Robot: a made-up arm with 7 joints. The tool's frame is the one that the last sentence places. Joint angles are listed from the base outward.
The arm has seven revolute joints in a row. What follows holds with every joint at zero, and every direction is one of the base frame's. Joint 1 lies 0.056 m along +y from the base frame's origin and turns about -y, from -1.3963 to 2 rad. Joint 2 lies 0.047 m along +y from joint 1 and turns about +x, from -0.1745 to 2 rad. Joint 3 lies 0.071 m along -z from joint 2 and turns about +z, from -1.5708 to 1.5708 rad. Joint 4 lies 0.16 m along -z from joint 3 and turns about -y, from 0 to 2.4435 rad. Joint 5 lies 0.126 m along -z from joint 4 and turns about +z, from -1.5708 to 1.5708 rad. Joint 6 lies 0.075 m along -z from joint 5 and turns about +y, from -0.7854 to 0.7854 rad. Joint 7 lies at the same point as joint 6 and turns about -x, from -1.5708 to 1.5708 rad. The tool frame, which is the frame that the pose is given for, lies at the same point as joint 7; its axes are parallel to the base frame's.
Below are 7 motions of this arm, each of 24 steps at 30 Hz.
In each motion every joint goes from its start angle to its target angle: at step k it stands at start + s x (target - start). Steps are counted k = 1, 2, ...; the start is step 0. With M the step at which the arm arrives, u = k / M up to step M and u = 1 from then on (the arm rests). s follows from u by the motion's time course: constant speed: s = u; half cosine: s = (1 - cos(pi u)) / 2; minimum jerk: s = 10 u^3 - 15 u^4 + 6 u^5.
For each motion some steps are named. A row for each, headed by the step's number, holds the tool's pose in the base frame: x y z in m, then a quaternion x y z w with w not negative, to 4 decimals.
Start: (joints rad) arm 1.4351 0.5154 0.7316 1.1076 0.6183 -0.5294 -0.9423
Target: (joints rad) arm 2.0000 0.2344 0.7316 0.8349 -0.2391 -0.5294 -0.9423
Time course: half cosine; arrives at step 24
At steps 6, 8, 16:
6: 0.2446 0.3574 0.1182 0.0541 0.5988 -0.7823 0.1629
8: 0.2498 0.3508 0.1303 0.0417 0.6040 -0.7800 0.1586
16: 0.2614 0.3102 0.1999 -0.0123 0.6495 -0.7473 0.1395

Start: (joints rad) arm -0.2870 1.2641 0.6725 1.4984 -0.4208 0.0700 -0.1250
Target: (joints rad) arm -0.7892 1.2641 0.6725 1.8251 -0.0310 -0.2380 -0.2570
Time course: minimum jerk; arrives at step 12
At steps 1, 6, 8, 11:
1: 0.1632 0.3745 -0.0016 0.7079 -0.4703 -0.3178 0.4204
6: 0.1625 0.3435 -0.0333 0.5754 -0.5734 -0.4047 0.4200
8: 0.1569 0.3250 -0.0521 0.4827 -0.6285 -0.4330 0.4295
11: 0.1507 0.3119 -0.0647 0.4128 -0.6638 -0.4415 0.4405

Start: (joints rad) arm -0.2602 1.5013 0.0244 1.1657 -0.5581 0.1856 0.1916
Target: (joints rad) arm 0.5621 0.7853 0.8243 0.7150 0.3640 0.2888 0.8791
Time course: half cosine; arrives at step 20
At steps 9, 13, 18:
9: 0.1611 0.4446 -0.0561 0.4382 -0.3415 -0.1753 0.8127
13: 0.1598 0.4540 -0.0845 0.1809 -0.5755 0.0453 0.7963
18: 0.1802 0.4441 -0.1199 -0.0625 -0.7363 0.1646 0.6534

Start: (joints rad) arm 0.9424 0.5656 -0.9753 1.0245 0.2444 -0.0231 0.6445
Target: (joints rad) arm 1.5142 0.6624 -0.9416 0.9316 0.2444 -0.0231 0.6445
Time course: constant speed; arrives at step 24
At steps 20, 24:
20: 0.3682 0.2071 0.0400 0.1133 -0.6378 -0.5291 0.5482
24: 0.3617 0.2160 0.0746 0.1448 -0.6622 -0.5129 0.5266

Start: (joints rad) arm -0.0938 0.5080 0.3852 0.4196 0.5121 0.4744 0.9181
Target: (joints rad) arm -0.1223 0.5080 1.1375 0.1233 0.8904 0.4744 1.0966
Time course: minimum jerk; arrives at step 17
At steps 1, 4, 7, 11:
1: 0.0429 0.3316 -0.3528 -0.2797 -0.2237 0.3271 0.8745
4: 0.0355 0.3351 -0.3527 -0.2859 -0.2494 0.3634 0.8509
7: 0.0142 0.3411 -0.3536 -0.2995 -0.3250 0.4592 0.7706
11: -0.0191 0.3390 -0.3589 -0.3054 -0.4525 0.5877 0.5972

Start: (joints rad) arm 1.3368 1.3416 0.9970 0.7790 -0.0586 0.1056 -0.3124
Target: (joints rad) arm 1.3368 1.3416 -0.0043 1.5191 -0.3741 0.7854 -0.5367
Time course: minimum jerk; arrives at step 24
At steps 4, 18, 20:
4: -0.0115 0.4906 0.0880 0.4473 -0.6316 0.6289 0.0746
18: 0.0840 0.3575 0.1839 0.7637 -0.4960 0.3872 0.1442
20: 0.0950 0.3446 0.1833 0.7807 -0.4865 0.3667 0.1388

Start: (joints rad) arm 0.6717 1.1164 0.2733 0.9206 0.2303 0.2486 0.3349
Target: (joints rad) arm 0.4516 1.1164 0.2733 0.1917 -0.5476 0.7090 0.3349
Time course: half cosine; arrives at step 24
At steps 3, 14, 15, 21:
3: 0.1919 0.4424 -0.0008 0.3382 -0.6336 0.0657 0.6927
14: 0.1549 0.4829 -0.0928 0.4040 -0.2185 0.1595 0.8738
15: 0.1486 0.4853 -0.1020 0.4068 -0.1703 0.1657 0.8821
21: 0.1163 0.4920 -0.1398 0.4105 0.0429 0.1825 0.8924

